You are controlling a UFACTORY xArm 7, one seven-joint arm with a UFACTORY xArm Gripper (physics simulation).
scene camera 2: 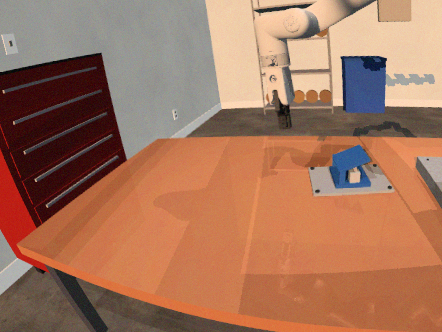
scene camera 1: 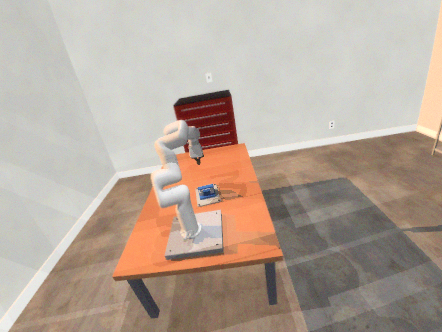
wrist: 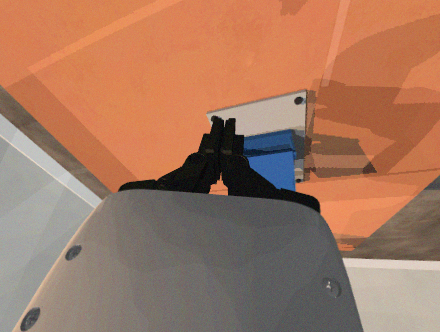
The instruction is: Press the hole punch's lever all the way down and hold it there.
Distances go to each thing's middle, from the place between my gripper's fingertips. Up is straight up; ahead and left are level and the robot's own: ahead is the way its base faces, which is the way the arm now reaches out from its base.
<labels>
The blue lever [wrist: 277, 167] is 180 mm behind my hand, 60 mm to the right of it and 110 mm below it. Also, from my hand: light grey plate [scene camera 2: 322, 183] 180 mm behind, 60 mm to the right, 170 mm below.
</labels>
